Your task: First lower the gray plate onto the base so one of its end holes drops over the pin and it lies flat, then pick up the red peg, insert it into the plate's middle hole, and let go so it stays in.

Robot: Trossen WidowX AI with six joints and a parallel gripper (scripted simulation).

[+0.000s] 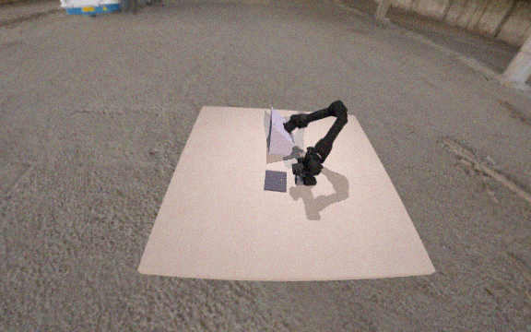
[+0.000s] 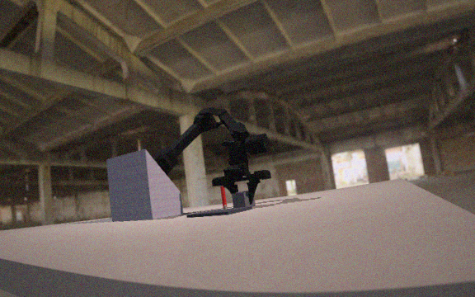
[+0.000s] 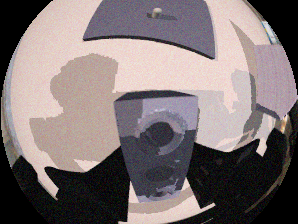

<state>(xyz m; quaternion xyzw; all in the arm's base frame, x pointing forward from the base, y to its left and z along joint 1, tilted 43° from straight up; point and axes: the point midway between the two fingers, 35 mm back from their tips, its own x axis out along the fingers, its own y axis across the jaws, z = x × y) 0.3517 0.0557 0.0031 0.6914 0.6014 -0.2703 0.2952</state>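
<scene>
My gripper tip is now 2 cm past the dark flat base and 14 cm to the left of it. From my gripper tip the other things lie so: gray plate (3 cm above); red peg (9 cm behind, 5 cm to the left, 3 cm above).
</scene>
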